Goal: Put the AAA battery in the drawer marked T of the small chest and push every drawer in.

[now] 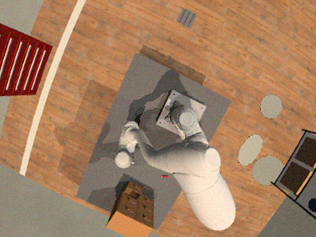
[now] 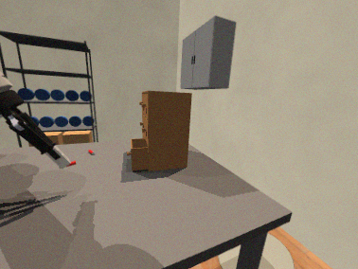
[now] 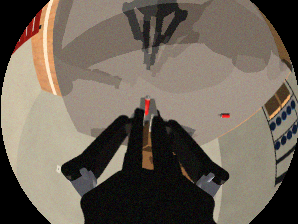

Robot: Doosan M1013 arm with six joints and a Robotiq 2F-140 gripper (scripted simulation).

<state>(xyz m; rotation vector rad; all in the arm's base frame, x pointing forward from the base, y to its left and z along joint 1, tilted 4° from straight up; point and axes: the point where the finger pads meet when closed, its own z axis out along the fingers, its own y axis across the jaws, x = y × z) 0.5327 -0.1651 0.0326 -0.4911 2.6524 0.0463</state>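
My hand is 3 cm above the red AAA battery, 2 cm short of it and 1 cm to the right of it. Also, from my hand: drawer 29 cm ahead, 18 cm to the left, 10 cm below.
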